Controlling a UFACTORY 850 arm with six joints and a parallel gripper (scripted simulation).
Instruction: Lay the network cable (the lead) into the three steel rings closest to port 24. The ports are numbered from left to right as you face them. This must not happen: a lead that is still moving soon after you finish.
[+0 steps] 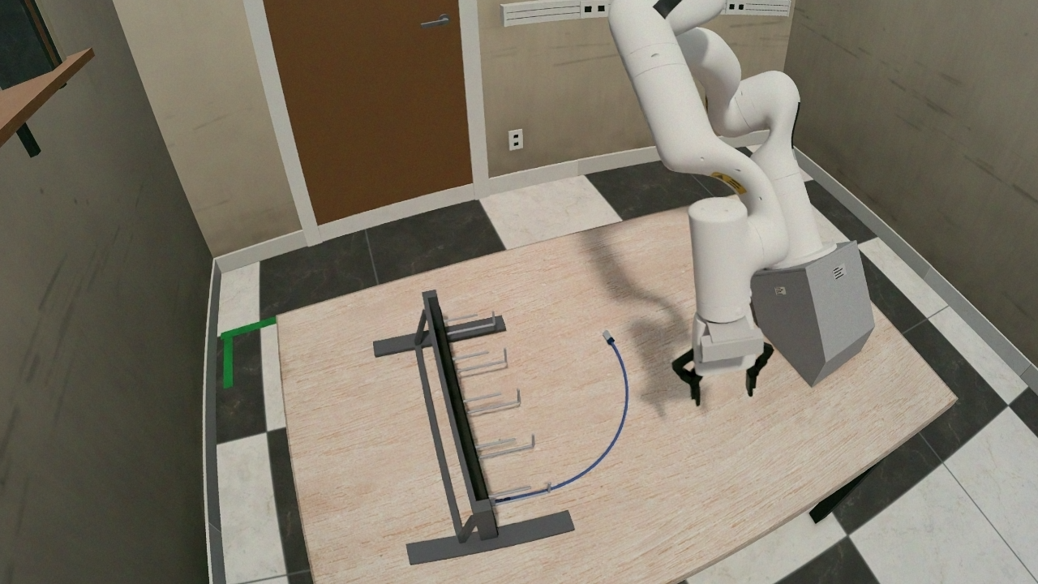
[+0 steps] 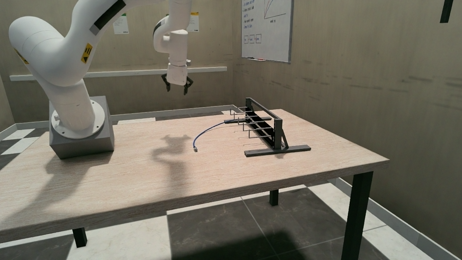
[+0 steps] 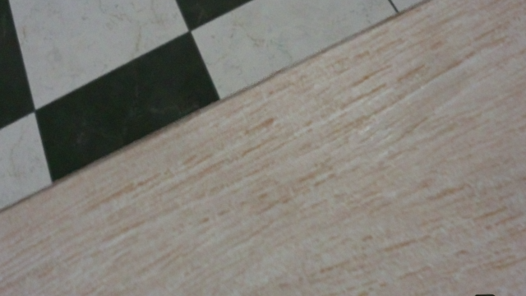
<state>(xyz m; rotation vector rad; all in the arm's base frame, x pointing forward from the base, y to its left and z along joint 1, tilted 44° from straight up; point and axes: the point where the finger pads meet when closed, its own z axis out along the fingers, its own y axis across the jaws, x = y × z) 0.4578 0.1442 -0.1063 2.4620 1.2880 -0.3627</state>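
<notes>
The plug is 330 mm to the right of my hand, 210 mm below it and 20 mm behind it. The rest, counted from my hand: dark patch panel 350 mm ahead, 280 mm to the right, 140 mm below.
</notes>
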